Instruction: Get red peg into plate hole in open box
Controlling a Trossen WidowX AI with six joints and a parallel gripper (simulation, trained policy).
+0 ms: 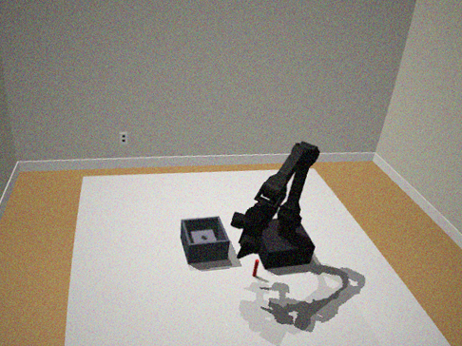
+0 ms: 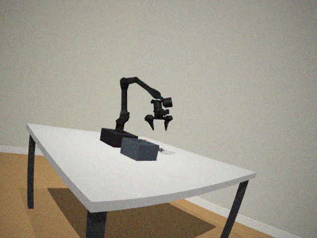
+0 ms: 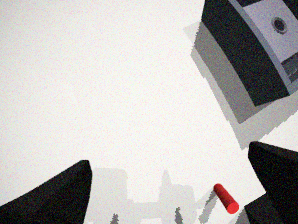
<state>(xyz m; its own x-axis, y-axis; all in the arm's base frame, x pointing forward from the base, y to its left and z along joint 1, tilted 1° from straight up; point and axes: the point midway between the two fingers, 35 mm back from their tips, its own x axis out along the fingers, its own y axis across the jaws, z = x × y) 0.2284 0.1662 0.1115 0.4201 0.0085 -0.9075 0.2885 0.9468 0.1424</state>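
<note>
Now: gripper tip 9 cm past the red peg, 3 cm to the left of it and 13 cm above it. The rest, counted from my gripper tip: dark grey box: 8 cm ahead, 20 cm to the right, 14 cm below; then plate: 8 cm ahead, 20 cm to the right, 12 cm below.
</note>
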